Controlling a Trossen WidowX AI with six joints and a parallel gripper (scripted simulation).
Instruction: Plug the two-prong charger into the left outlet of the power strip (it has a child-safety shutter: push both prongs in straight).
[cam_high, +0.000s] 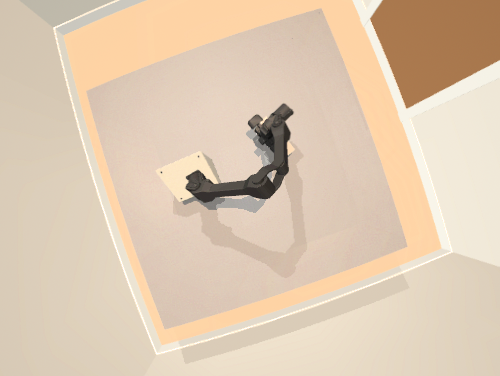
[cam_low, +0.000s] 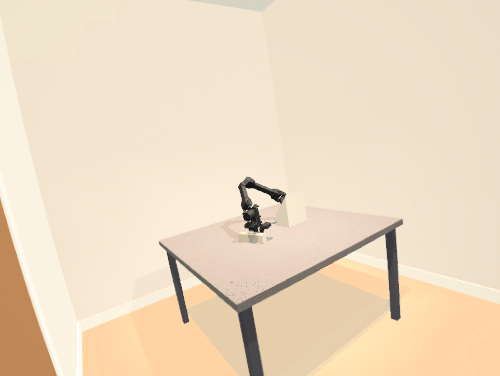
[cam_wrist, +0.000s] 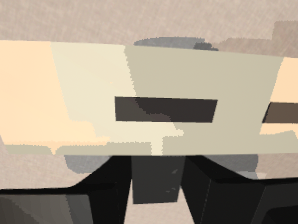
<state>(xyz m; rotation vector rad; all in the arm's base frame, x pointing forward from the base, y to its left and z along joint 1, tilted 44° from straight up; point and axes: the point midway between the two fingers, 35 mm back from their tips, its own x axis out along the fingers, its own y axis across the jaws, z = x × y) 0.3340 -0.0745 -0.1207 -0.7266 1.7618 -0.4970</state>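
My gripper tip is now 2 cm short of the dark charger and 1 cm below it.
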